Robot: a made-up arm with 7 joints.
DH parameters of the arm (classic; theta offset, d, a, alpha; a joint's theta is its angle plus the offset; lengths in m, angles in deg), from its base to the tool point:
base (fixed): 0 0.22 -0.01 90
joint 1: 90 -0.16 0 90
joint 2: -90 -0.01 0.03 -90
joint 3: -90 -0.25 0.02 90
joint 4: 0 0 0 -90
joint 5: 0 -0.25 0.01 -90
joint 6: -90 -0.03 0 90
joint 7: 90 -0.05 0.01 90
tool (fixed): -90 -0.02 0 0
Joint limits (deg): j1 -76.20..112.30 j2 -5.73..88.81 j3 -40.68..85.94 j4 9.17..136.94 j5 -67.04..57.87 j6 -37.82..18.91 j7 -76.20..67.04
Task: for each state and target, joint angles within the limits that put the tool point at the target. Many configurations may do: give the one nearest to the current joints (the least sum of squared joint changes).
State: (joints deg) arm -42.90 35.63 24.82 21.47 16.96 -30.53 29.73
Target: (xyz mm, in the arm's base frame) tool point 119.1 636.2 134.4
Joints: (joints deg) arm -29.87 73.22 32.97 24.25 20.09 -12.73 29.43
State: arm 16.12 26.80 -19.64 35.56 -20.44 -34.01 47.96
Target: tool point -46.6 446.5 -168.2
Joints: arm -14.85 45.65 -25.55 13.04 -26.38 -34.45 49.21
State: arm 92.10 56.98 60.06 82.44 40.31 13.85 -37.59
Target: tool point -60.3 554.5 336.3
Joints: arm 89.83 48.59 59.23 77.19 40.72 13.96 -37.72
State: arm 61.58 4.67 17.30 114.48 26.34 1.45 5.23
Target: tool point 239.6 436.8 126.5
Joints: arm 32.02 0.66 51.74 84.91 34.94 4.38 2.64
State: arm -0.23 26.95 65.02 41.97 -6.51 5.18 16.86
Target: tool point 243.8 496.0 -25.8
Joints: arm 16.05 20.28 51.76 45.99 -8.82 5.01 18.02
